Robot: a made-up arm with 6 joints. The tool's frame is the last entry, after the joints.
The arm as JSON. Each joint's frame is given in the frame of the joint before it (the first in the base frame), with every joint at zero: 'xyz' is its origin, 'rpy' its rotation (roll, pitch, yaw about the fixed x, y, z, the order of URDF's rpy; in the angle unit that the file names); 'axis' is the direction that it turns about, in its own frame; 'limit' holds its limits. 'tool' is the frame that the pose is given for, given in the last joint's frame.
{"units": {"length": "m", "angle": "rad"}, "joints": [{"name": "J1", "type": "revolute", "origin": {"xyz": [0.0, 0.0, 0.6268], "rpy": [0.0, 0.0, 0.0]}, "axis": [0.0, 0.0, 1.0], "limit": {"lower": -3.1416, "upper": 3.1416}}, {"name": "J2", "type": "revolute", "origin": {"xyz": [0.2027, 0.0, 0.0], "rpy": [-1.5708, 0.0, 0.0]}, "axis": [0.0, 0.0, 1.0], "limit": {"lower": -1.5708, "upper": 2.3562}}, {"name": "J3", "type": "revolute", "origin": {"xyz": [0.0, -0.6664, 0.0], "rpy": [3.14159, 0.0, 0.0]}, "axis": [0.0, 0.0, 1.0], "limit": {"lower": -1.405, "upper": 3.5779}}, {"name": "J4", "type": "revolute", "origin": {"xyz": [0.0, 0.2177, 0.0], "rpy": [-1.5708, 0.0, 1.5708]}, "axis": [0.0, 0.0, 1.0], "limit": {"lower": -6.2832, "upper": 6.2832}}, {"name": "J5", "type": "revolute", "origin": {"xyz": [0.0, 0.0, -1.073], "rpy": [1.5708, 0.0, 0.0]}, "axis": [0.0, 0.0, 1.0], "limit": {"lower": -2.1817, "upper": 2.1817}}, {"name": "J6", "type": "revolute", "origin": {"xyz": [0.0, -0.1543, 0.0], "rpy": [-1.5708, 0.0, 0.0]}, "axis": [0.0, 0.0, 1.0], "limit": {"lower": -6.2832, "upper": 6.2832}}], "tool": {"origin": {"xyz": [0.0, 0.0, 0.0], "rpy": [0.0, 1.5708, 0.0]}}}
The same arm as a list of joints. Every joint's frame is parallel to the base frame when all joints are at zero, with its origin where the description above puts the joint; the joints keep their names.
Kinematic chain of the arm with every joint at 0, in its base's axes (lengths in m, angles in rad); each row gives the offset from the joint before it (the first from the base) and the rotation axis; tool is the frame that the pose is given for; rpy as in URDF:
J1: xyz 0 0 0.6268 axis +z
J2: xyz 0.2027 0 0 axis +y
J3: xyz 0 0 0.6664 axis -y
J4: xyz 0 0 0.2177 axis -x
J5: xyz 1.073 0 0 axis -y
J6: xyz 0.1543 0 0 axis -x
tool: xyz 0 0 0 rpy 0 0 0
Joint limits (rad, base to tool): -3.1416..3.1416 -1.5708..2.3562 -1.405..3.5779 -6.2832..6.2832 -2.1817..2.1817 -6.2832..6.2832

